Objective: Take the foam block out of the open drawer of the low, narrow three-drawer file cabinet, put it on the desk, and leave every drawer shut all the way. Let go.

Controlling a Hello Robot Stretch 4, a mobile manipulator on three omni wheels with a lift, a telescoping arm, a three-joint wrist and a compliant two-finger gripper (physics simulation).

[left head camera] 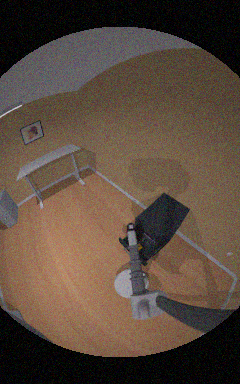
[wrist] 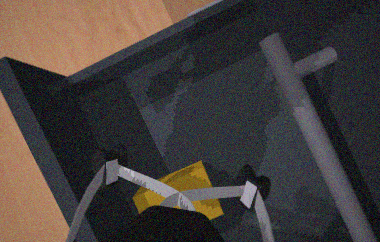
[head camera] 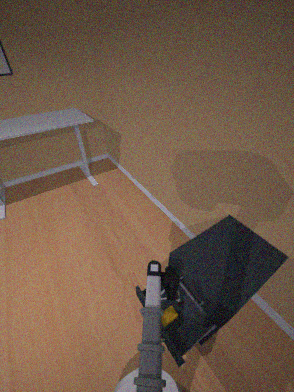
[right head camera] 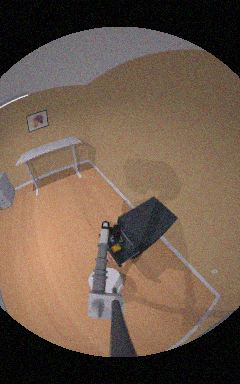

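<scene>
The yellow foam block (head camera: pixel 170 316) (left head camera: pixel 140 247) (right head camera: pixel 116 248) (wrist: pixel 202 187) lies inside the open drawer (head camera: pixel 175 352) (wrist: pixel 29 125) of the dark file cabinet (head camera: pixel 230 255) (left head camera: pixel 162 220) (right head camera: pixel 147 222). My gripper (head camera: pixel 171 298) (wrist: pixel 182 168) is open over the drawer. Its fingertips are spread wide, and in the wrist view the block shows between them and beyond the crossing finger strips, partly hidden by the black gripper body. How high the fingertips are above the block is hard to tell. The white desk (head camera: pixel 45 121) (left head camera: pixel 50 161) (right head camera: pixel 50 150) stands at the far left, by the wall.
A grey handle bar (head camera: pixel 192 294) (wrist: pixel 310 125) runs along the cabinet face beside the open drawer. The cabinet stands near the wall on the right. A grey box-shaped piece (left head camera: pixel 7 209) (right head camera: pixel 5 192) is at the left edge, near the desk.
</scene>
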